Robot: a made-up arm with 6 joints. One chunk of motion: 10 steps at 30 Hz.
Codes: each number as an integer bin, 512 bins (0 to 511) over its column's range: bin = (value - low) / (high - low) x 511, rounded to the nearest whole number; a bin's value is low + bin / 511 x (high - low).
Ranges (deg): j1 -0.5..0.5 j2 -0.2..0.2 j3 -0.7..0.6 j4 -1..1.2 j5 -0.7..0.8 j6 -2.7..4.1
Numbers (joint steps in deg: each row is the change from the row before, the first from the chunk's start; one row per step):
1: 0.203 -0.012 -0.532 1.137 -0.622 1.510
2: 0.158 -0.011 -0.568 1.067 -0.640 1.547
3: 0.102 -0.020 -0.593 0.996 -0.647 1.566
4: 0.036 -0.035 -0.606 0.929 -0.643 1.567
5: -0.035 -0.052 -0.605 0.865 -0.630 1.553
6: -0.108 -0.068 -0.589 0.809 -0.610 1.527
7: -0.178 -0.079 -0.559 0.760 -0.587 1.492
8: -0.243 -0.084 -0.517 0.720 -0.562 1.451
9: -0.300 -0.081 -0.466 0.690 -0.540 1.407
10: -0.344 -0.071 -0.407 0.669 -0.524 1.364
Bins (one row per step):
1: 359 240 66 496 27 316
2: 336 241 52 480 20 319
3: 308 230 42 464 18 321
4: 274 211 37 448 19 321
5: 238 189 37 433 24 320
6: 200 169 44 420 31 318
7: 165 155 55 409 38 315
8: 131 148 72 400 47 312
9: 102 152 92 393 55 309
10: 80 165 115 388 60 305

